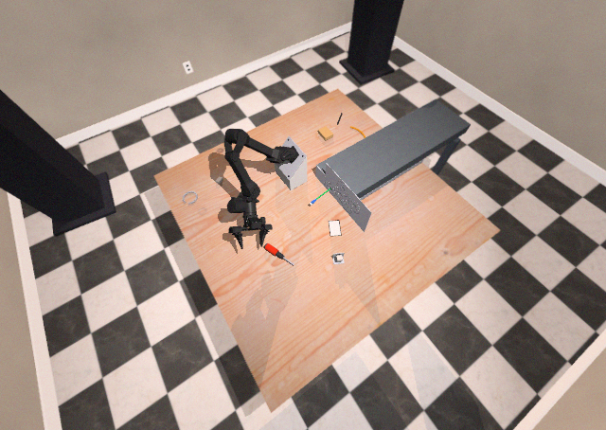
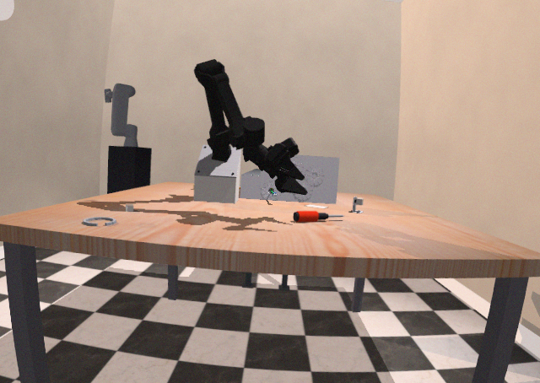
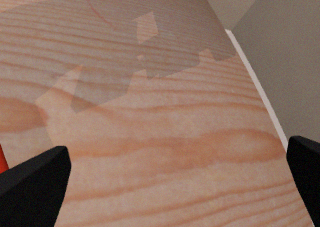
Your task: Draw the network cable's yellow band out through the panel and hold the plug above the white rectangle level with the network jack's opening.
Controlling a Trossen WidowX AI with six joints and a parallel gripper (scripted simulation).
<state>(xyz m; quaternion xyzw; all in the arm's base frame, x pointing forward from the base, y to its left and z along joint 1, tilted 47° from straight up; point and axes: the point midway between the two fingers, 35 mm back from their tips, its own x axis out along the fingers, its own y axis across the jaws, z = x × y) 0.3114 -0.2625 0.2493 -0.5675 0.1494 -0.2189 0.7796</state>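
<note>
Right now the blue plug is 9 cm behind my hand, 36 cm to the left of it and 8 cm below it. Also, from my hand: white rectangle 8 cm ahead, 39 cm to the left, 12 cm below; then network jack 23 cm ahead, 32 cm to the left, 8 cm below; then red screwdriver 8 cm ahead, 9 cm to the left, 11 cm below.
</note>
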